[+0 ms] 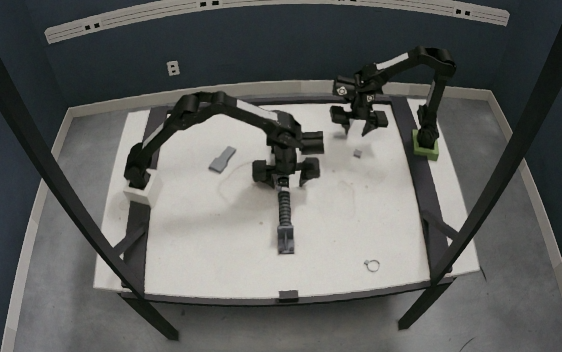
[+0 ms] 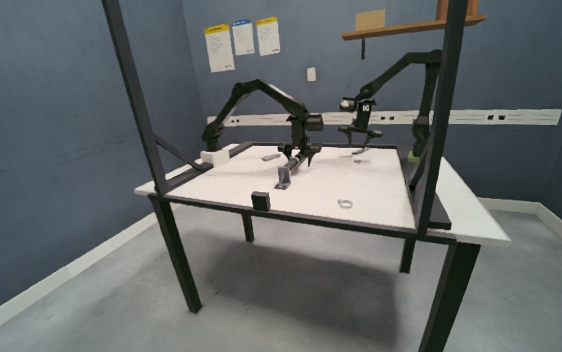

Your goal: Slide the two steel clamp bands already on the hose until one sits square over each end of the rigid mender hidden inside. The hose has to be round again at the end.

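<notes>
The dark ribbed hose [image 1: 284,209] [image 2: 291,164] runs from a grey holder [image 1: 286,244] [image 2: 283,178] back beneath my left gripper. My left gripper [image 1: 288,184] [image 2: 298,160] is open, with its fingers on either side of the hose. A light metallic band [image 1: 283,189] shows on the hose between these fingers. Whether it is a clamp band, where the second band sits and the hose's roundness cannot be told. The mender is hidden. My right gripper [image 1: 356,133] [image 2: 358,143] is open and empty above the table at the back right.
A loose metal ring clamp [image 1: 379,265] [image 2: 351,204] lies at the front right. A small grey block [image 1: 357,153] lies near the right gripper. A flat grey tool [image 1: 222,160] [image 2: 271,157] lies left of the left gripper. A small black block [image 1: 288,296] [image 2: 260,200] is at the front edge.
</notes>
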